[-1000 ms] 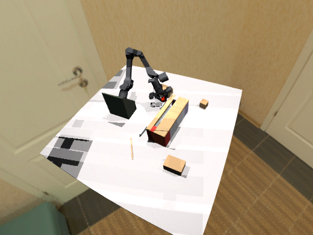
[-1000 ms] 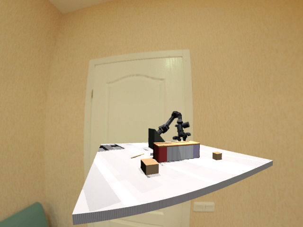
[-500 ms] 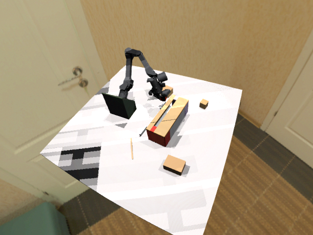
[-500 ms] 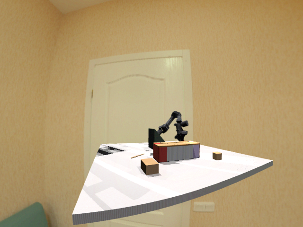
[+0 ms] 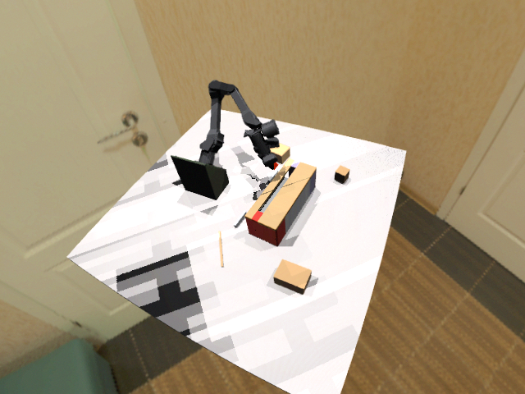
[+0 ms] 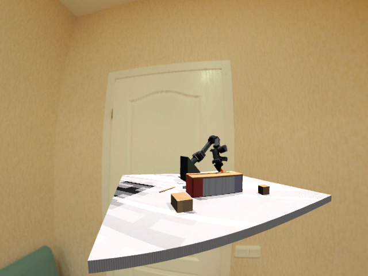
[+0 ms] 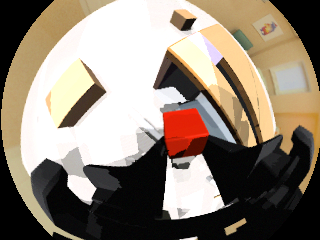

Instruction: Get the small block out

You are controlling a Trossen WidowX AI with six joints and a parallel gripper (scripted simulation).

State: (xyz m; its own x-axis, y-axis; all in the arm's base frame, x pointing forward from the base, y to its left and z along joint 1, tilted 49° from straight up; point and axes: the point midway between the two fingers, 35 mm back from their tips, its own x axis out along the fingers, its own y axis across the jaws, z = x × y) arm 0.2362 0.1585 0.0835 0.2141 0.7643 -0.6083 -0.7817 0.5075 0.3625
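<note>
Now: the red block 1 cm to the left of my gripper tip and 1 cm above it. The rest, counted from my gripper tip: box 9 cm ahead, 11 cm to the right, 5 cm below; brown cube 28 cm ahead, 19 cm to the left, 8 cm below; thin stick 43 cm to the right, 11 cm below.
</note>
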